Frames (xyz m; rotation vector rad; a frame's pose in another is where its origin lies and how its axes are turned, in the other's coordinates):
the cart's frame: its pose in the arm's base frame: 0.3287 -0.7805 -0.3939 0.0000 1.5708 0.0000
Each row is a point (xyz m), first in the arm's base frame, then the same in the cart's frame.
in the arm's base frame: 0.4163 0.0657 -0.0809
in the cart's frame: -0.3130 0.8462 0.0876
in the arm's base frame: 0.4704 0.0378 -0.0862
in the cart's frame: -0.3077 0.8183 0.1417
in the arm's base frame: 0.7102 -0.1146 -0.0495
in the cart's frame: -0.3444 0.6659 0.3815
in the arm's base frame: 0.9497 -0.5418 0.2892
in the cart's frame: -0.6831 0.2387 0.6210
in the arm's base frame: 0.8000 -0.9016 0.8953
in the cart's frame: -1.2892 -0.1211 0.4713
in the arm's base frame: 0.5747 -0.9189 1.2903
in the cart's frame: -1.6842 -0.1384 0.2460
